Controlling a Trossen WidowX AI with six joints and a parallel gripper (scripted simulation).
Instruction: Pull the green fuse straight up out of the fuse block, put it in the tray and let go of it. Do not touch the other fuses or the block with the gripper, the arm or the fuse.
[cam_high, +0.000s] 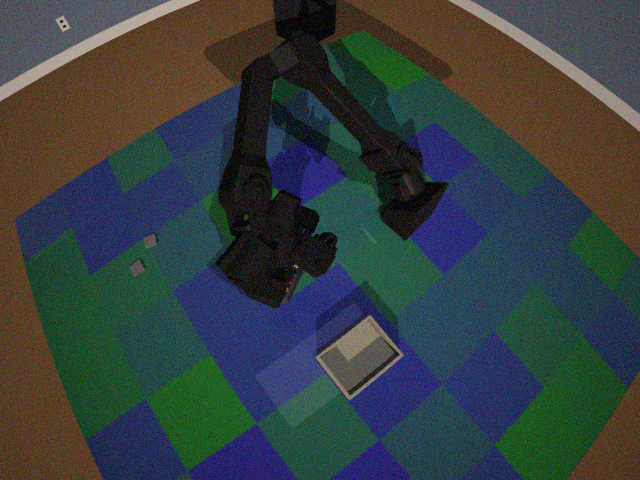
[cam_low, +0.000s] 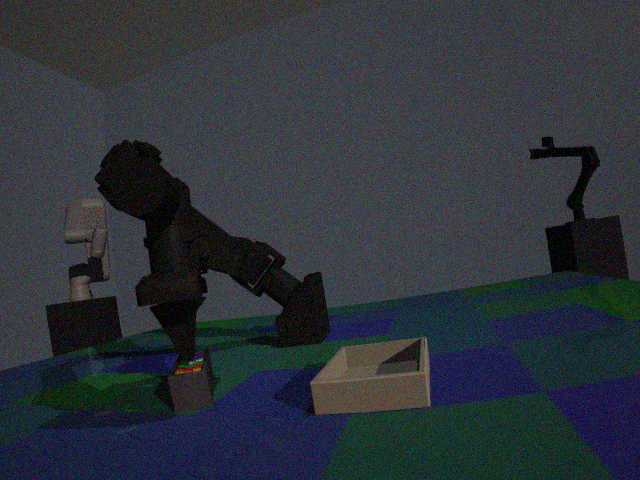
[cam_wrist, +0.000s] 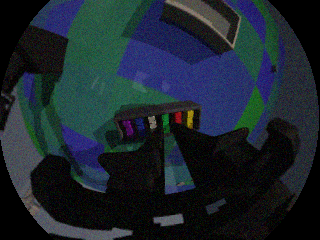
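Right now the green fuse is 2 cm below my gripper tip. Also, from my gripper tip: beige tray 21 cm to the left, 4 cm below, 2 cm ahead.
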